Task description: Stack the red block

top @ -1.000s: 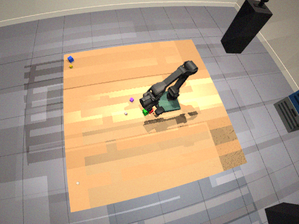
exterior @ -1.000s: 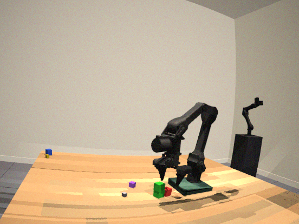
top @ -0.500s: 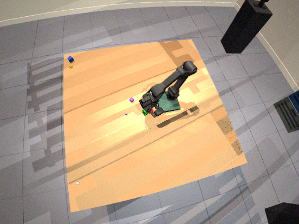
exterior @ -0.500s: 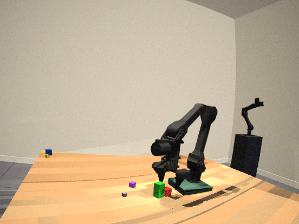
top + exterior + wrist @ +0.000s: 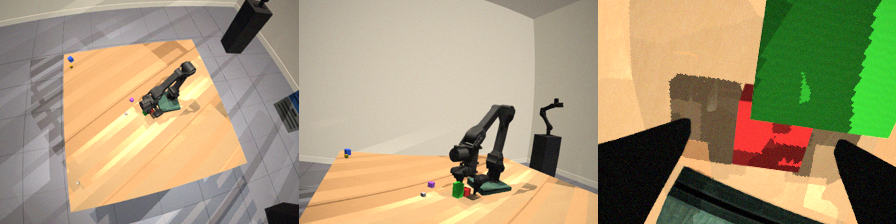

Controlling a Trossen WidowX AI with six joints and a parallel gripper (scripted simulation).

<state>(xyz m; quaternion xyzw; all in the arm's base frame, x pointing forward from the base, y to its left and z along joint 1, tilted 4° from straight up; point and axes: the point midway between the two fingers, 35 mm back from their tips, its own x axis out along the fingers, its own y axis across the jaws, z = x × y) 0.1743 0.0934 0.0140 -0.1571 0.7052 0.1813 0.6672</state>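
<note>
Now: the red block 1 cm ahead of my gripper tip. From my gripper tip the other things lie so: small grey cube 20 cm ahead, 1 cm to the left, 1 cm below; then green block 5 cm ahead, 2 cm to the left, 4 cm above; then purple cube 14 cm ahead, 10 cm to the right.
</note>
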